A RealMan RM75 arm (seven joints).
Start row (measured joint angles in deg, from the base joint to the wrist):
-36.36 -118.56 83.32 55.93 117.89 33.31 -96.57
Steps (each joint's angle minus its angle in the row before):
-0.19 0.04 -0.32 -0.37 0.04 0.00 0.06
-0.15 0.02 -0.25 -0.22 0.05 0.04 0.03
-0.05 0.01 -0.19 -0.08 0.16 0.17 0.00
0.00 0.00 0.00 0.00 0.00 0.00 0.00
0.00 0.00 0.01 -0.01 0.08 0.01 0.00
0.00 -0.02 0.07 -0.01 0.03 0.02 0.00
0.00 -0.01 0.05 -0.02 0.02 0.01 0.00
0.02 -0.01 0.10 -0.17 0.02 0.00 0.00
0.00 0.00 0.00 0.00 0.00 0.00 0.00
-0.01 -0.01 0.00 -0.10 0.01 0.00 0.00
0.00 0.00 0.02 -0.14 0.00 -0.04 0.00
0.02 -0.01 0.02 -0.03 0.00 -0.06 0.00
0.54 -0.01 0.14 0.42 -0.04 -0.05 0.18
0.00 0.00 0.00 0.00 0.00 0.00 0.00
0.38 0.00 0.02 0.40 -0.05 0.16 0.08
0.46 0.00 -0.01 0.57 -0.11 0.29 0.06
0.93 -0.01 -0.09 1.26 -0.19 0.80 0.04
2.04 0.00 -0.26 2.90 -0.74 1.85 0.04
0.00 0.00 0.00 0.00 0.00 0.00 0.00
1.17 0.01 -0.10 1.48 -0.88 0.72 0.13
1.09 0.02 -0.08 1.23 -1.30 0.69 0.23
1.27 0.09 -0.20 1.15 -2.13 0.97 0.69
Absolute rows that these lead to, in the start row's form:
-36.55 -118.52 83.00 55.56 117.93 33.31 -96.51
-36.70 -118.50 82.75 55.34 117.98 33.35 -96.48
-36.75 -118.49 82.56 55.26 118.14 33.52 -96.48
-36.75 -118.49 82.56 55.26 118.14 33.52 -96.48
-36.75 -118.49 82.57 55.25 118.22 33.53 -96.48
-36.75 -118.51 82.64 55.24 118.25 33.55 -96.48
-36.75 -118.52 82.69 55.22 118.27 33.56 -96.48
-36.73 -118.53 82.79 55.05 118.29 33.56 -96.48
-36.73 -118.53 82.79 55.05 118.29 33.56 -96.48
-36.74 -118.54 82.79 54.95 118.30 33.56 -96.48
-36.74 -118.54 82.81 54.81 118.30 33.52 -96.48
-36.72 -118.55 82.83 54.78 118.30 33.46 -96.48
-36.18 -118.56 82.97 55.20 118.26 33.41 -96.30
-36.18 -118.56 82.97 55.20 118.26 33.41 -96.30
-35.80 -118.56 82.99 55.60 118.21 33.57 -96.22
-35.34 -118.56 82.98 56.17 118.10 33.86 -96.16
-34.41 -118.57 82.89 57.43 117.91 34.66 -96.12
-32.37 -118.57 82.63 60.33 117.17 36.51 -96.08
-32.37 -118.57 82.63 60.33 117.17 36.51 -96.08
-31.20 -118.56 82.53 61.81 116.29 37.23 -95.95
-30.11 -118.54 82.45 63.04 114.99 37.92 -95.72
-28.84 -118.45 82.25 64.19 112.86 38.89 -95.03

